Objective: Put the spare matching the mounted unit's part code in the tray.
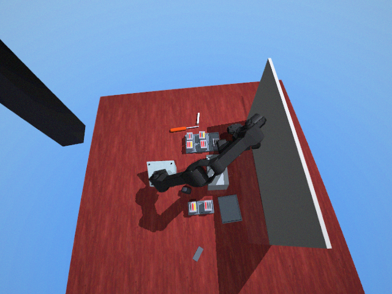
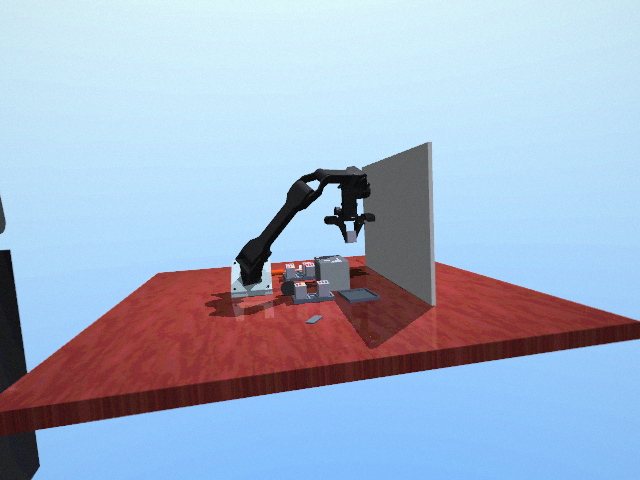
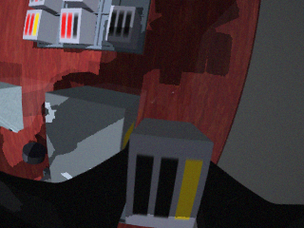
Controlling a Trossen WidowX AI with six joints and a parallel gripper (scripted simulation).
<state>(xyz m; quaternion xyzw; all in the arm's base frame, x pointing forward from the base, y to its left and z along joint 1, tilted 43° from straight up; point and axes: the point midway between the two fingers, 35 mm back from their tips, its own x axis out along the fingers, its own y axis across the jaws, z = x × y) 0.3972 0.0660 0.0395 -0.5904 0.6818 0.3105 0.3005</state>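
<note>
Now: gripper tip 70 mm past the flat grey tray, 240 mm to the left of it and 150 mm above it. Also, from my gripper tip: grey rack (130 mm behind, 150 mm to the left, 140 mm below); grey mounted unit (100 mm behind, 50 mm to the right, 100 mm below); tall grey panel (120 mm ahead, 90 mm to the right, 80 mm above).
</note>
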